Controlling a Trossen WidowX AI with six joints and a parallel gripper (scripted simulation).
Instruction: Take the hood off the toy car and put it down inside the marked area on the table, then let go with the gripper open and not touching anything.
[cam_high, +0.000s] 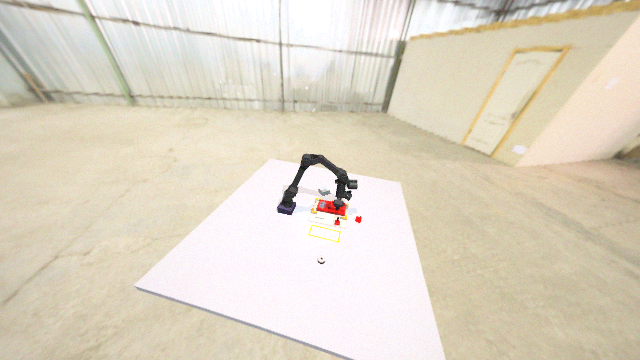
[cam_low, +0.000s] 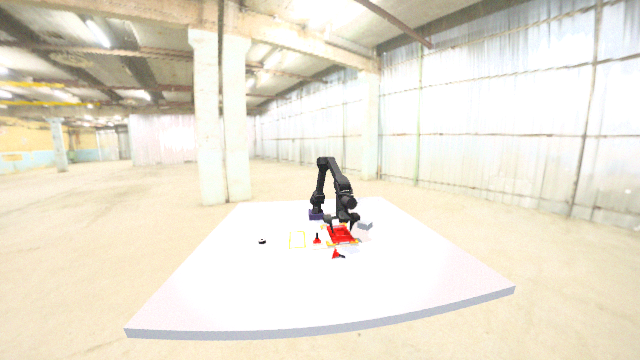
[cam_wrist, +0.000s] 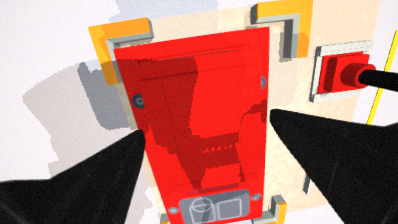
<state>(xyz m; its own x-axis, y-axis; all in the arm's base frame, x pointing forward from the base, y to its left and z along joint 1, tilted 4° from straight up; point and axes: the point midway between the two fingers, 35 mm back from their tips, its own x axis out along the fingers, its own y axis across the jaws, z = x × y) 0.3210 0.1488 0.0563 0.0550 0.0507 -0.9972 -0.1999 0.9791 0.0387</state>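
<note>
The hood lies right at my gripper tip. Round my gripper tip: white wheel 40 mm ahead, 410 mm to the right, 30 mm below.
</note>
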